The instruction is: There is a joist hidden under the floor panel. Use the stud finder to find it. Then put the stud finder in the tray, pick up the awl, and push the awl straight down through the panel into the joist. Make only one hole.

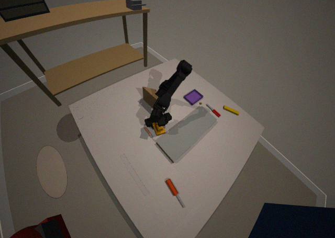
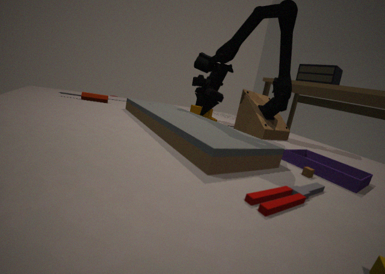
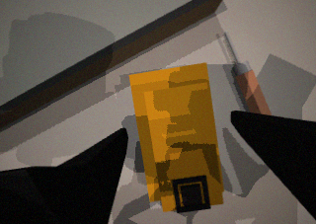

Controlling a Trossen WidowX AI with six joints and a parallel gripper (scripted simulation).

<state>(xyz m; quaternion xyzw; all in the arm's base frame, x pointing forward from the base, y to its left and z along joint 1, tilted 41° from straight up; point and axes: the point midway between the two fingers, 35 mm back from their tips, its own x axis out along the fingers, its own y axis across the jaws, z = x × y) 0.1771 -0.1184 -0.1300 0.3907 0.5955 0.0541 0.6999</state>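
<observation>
My gripper tip is now 80 mm to the left of the awl and 20 mm above it. The rest, counted from my gripper tip: stud finder (20 mm behind, 10 mm to the left, 10 mm above); then pale ruler (120 mm ahead, 340 mm to the right, 30 mm below); then cube (80 mm ahead, 470 mm to the left, 20 mm below).
</observation>
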